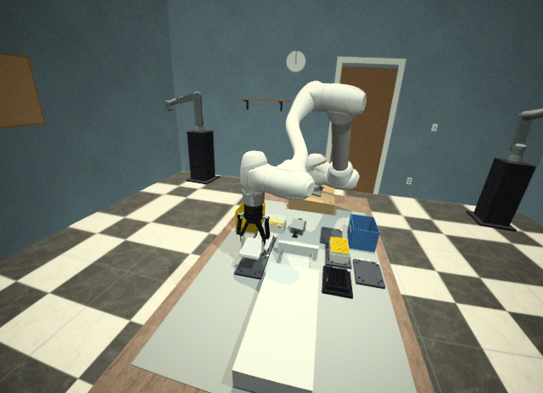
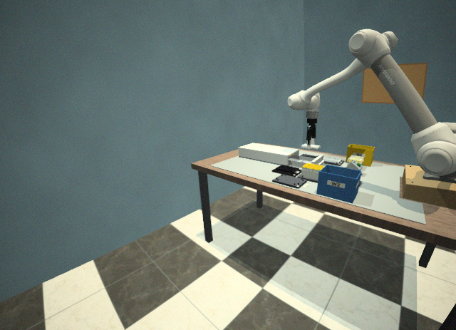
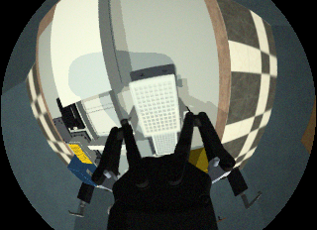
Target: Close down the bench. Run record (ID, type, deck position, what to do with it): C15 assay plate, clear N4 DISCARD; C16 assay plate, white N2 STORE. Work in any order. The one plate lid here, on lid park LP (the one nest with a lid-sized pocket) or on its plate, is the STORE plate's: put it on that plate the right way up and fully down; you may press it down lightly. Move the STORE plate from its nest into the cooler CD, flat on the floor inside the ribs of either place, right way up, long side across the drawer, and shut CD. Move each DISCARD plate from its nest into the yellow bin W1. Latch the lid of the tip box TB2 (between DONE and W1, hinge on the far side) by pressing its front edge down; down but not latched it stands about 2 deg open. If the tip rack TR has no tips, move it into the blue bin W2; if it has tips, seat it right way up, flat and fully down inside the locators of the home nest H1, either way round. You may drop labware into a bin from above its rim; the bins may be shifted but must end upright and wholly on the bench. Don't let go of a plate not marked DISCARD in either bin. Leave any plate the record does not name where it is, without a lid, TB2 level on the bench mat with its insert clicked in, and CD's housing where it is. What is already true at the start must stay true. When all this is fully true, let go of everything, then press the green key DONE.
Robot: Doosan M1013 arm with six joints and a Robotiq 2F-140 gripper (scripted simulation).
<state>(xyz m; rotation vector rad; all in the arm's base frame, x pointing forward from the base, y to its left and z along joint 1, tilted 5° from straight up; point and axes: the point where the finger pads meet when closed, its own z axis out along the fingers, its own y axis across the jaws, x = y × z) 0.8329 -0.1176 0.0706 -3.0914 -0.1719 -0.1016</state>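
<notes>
My hand is 19 cm to the right of the cooler drawer, 9 cm above it and 4 cm past it. Also, from my hand: clear plate lid 1 cm below; grey nest 11 cm below; white plate 2 cm below.
</notes>
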